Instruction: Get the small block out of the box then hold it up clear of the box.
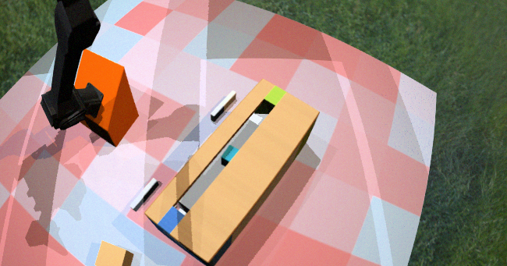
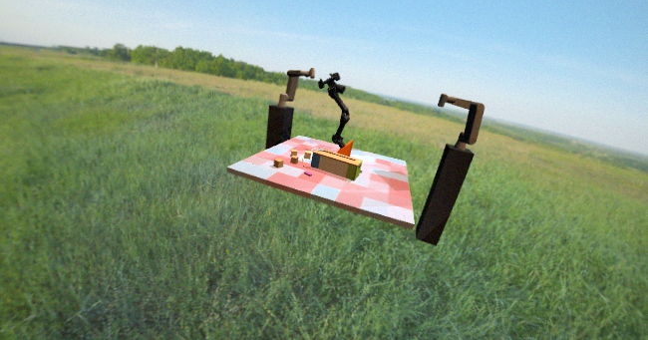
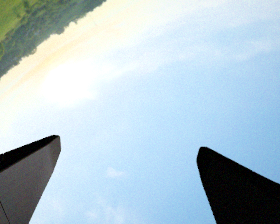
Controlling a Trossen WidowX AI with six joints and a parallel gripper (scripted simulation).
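Right now the box is 10 mm behind my gripper tip, 230 mm to the left of it and 660 mm below it. Round my gripper tip: cyan block 10 mm ahead, 250 mm to the left, 630 mm below; then tan cube 80 mm behind, 80 mm to the right, 690 mm below.
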